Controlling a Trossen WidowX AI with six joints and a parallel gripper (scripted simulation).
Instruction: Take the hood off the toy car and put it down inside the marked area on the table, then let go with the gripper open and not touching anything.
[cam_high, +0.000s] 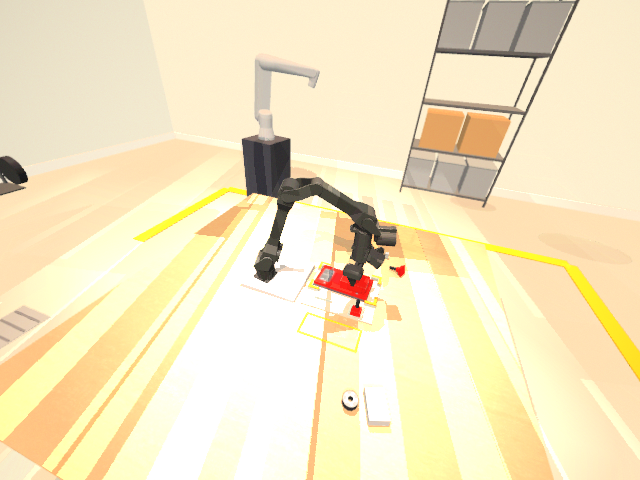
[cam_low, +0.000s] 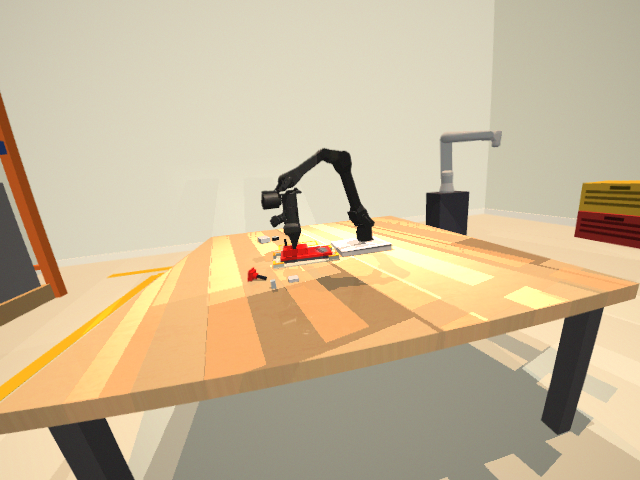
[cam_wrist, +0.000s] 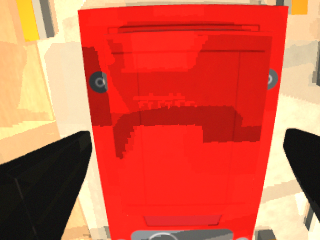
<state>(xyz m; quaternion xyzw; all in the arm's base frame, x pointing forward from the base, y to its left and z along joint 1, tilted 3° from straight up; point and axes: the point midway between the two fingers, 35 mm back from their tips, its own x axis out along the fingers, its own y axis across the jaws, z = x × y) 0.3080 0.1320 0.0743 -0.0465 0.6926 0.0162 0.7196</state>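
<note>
The hood lies 10 mm below my gripper tip. Also, from my gripper tip: wheel: 140 mm ahead, 380 mm to the right, 50 mm below.
</note>
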